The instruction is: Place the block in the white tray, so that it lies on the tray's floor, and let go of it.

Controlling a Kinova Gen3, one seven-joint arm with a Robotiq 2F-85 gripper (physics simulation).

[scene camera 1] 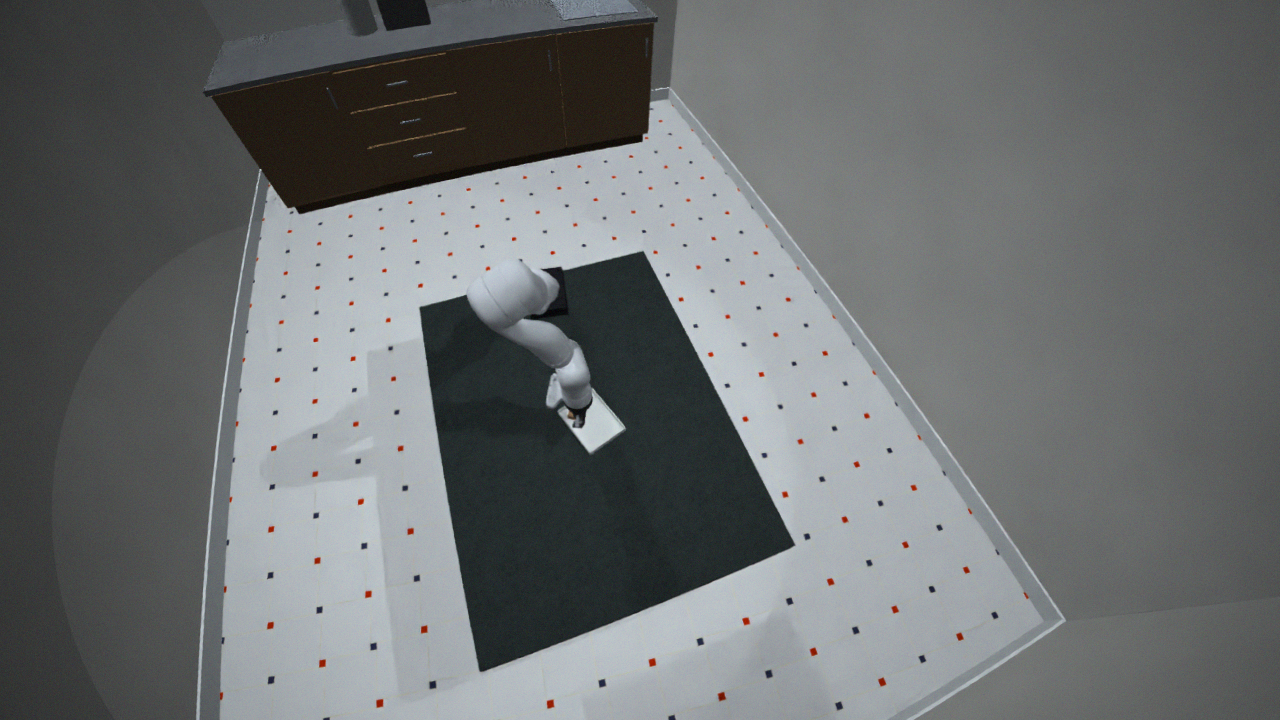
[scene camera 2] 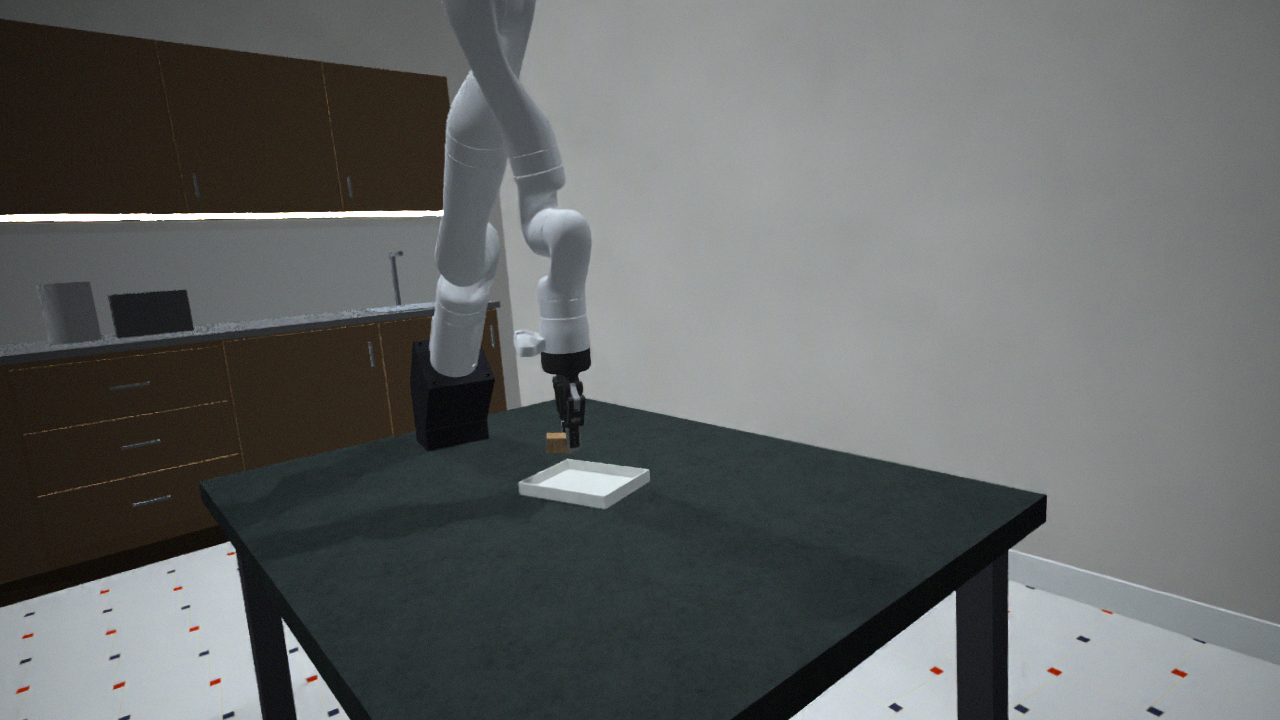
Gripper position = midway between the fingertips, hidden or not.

Observation:
I see my gripper [scene camera 2: 571, 446] and a white tray [scene camera 2: 598, 485].
The white tray shows as well in scene camera 1 [scene camera 1: 602, 425].

